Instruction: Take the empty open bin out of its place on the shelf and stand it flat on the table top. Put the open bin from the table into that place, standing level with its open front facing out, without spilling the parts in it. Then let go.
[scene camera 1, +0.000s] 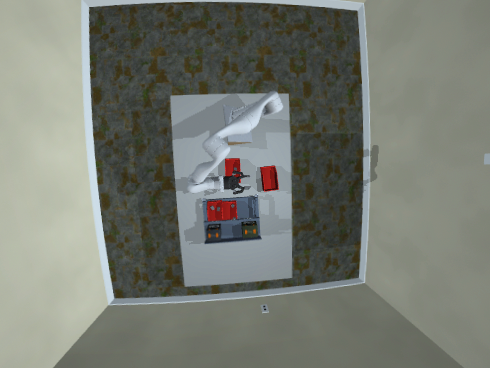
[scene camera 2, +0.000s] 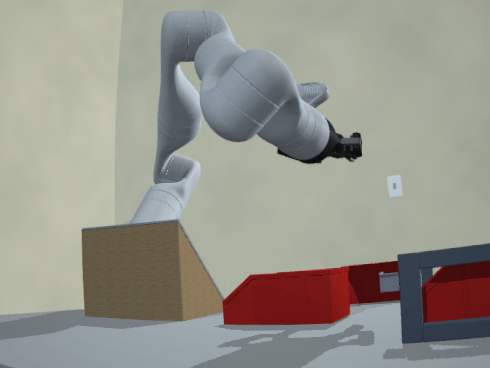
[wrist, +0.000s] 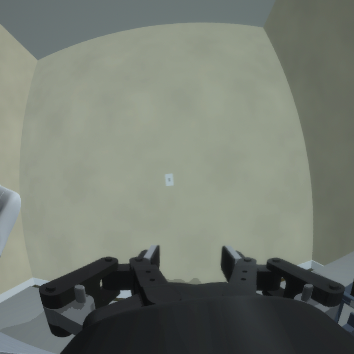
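The empty red open bin stands flat on the table, apart from the shelf. The red bin with parts stands on the table beside it, partly under my gripper in the top view; its parts are hard to make out. The blue-grey shelf holds two red bins side by side, with a vacant place to their right in the top view. My gripper is open and empty, high above the table, pointing roughly level towards a wall.
Two dark bins with orange parts are on the shelf, on the side away from the arm. The wood-sided wedge base carries the arm. A wall outlet is on the wall ahead.
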